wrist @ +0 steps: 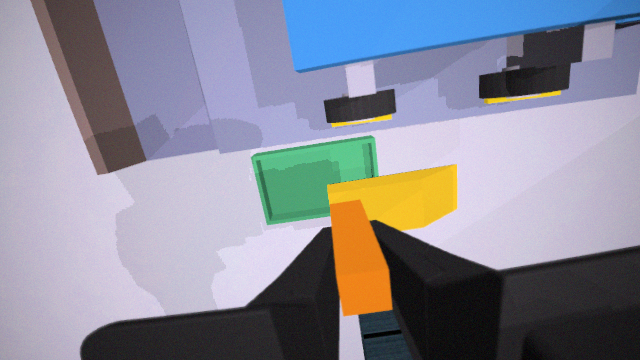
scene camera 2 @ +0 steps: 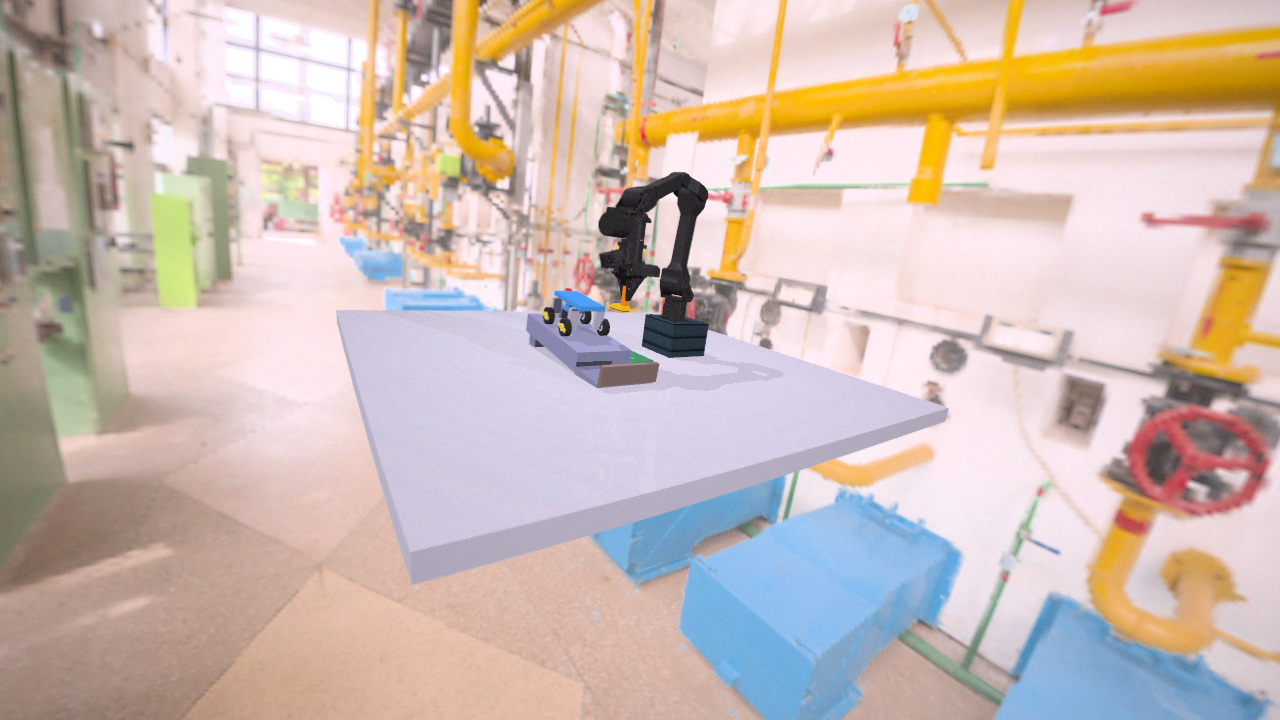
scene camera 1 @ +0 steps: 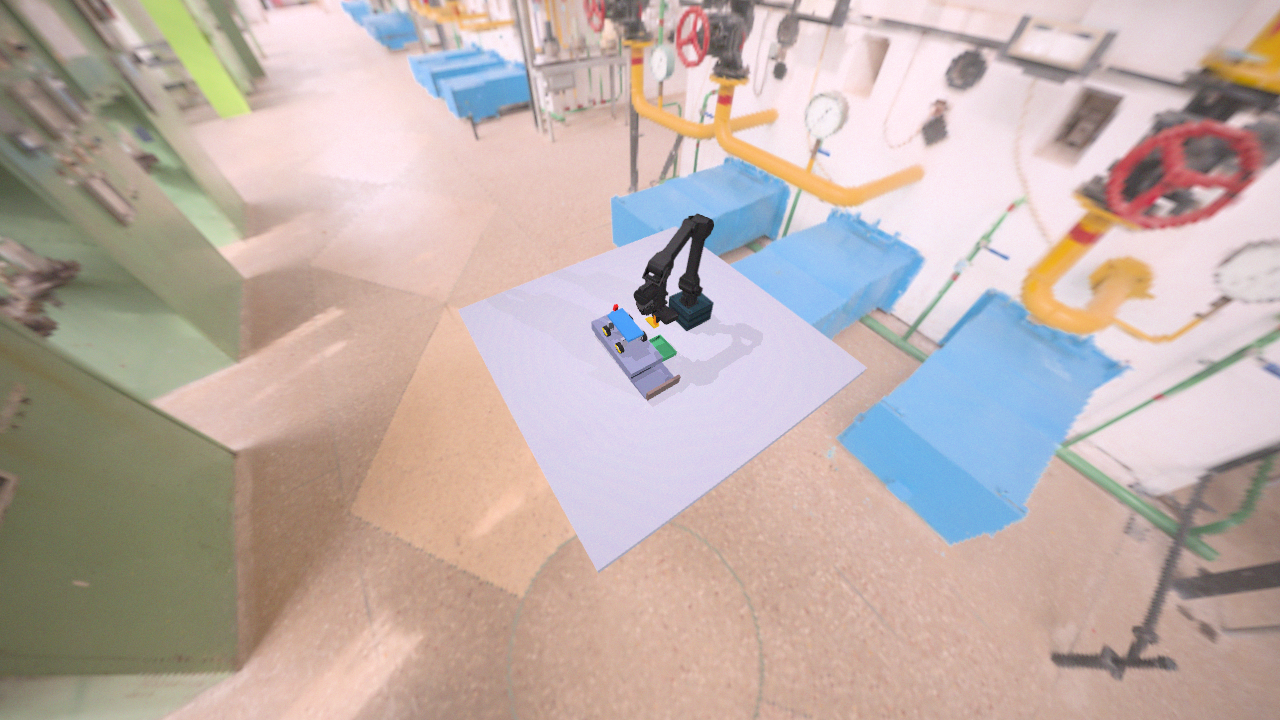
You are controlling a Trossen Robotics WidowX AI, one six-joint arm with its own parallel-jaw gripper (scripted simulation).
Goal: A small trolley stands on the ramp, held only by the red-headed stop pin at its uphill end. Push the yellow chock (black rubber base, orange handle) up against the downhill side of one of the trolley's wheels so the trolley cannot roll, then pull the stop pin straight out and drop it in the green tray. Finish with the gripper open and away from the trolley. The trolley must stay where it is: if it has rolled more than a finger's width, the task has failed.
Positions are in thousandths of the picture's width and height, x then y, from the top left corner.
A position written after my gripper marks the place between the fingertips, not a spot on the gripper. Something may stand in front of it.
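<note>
My gripper (scene camera 2: 489, 417) is holding a yellow chock (wrist: 641, 557), and the wrist view shows my gripper (wrist: 548, 649) as well. I also see a blue-decked trolley (scene camera 2: 454, 426); scene camera 1 shows the blue-decked trolley (scene camera 1: 487, 447) too, and so does the wrist view, where I find the blue-decked trolley (wrist: 845, 135). There is a grey ramp (scene camera 2: 456, 483) here, and the wrist view also shows the grey ramp (wrist: 399, 276).
</note>
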